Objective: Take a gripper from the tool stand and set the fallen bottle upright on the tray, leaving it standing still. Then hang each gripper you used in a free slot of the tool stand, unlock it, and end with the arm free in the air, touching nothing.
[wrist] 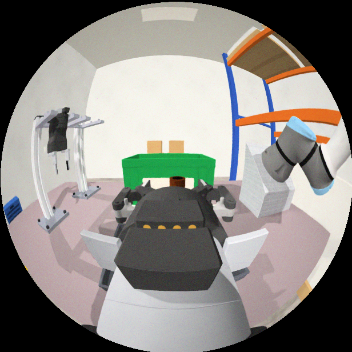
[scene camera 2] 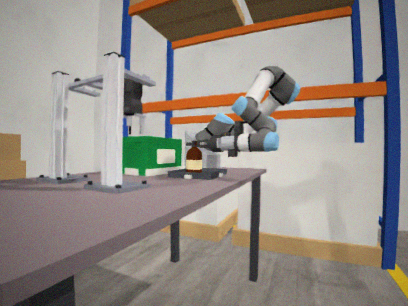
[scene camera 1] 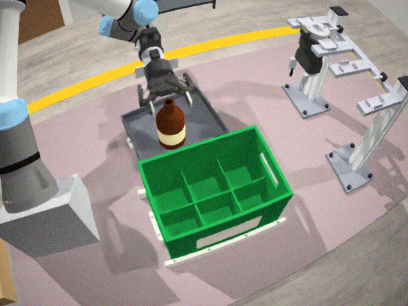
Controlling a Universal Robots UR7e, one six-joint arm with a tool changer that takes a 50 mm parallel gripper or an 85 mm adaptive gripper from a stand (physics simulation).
I see a brown bottle (scene camera 1: 170, 119), a black parallel gripper (scene camera 2: 132, 106), an adaptive gripper (scene camera 1: 160, 77) and a tool stand (scene camera 2: 114, 71).
The black parallel gripper also shows in the wrist view (wrist: 57, 141). The adaptive gripper also shows in the wrist view (wrist: 171, 207).
